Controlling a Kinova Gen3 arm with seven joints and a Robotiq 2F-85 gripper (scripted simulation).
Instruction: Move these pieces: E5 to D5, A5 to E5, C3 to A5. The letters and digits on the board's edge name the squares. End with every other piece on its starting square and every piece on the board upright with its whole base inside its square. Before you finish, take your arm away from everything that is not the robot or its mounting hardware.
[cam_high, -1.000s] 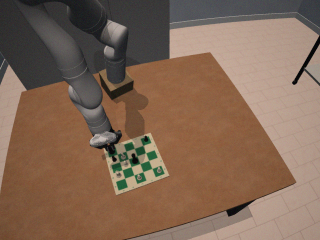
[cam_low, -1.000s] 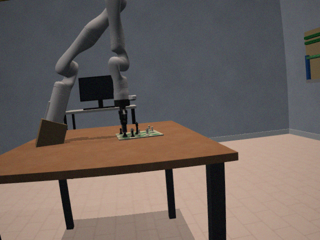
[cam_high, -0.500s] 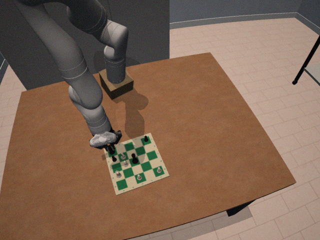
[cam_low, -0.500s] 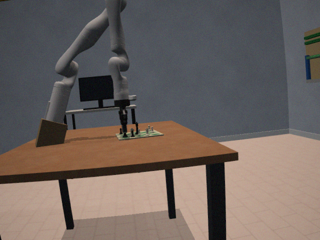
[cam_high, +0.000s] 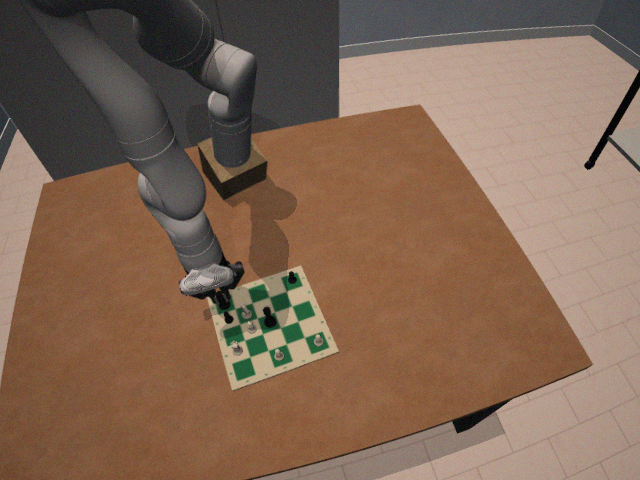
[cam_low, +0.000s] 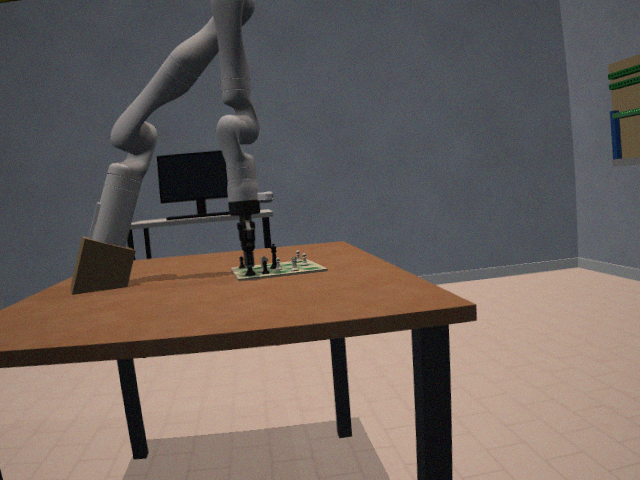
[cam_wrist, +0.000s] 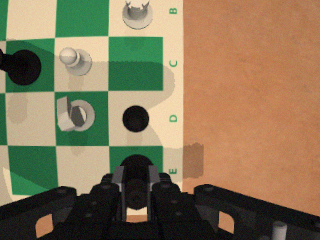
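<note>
Right now the tall black piece is 6 cm ahead of my hand, 9 cm to the left of it and 1 cm below it. Also, from my hand: white rook (11 cm ahead, 2 cm to the left, 2 cm below); chessboard (6 cm ahead, 9 cm to the left, 4 cm below).
</note>
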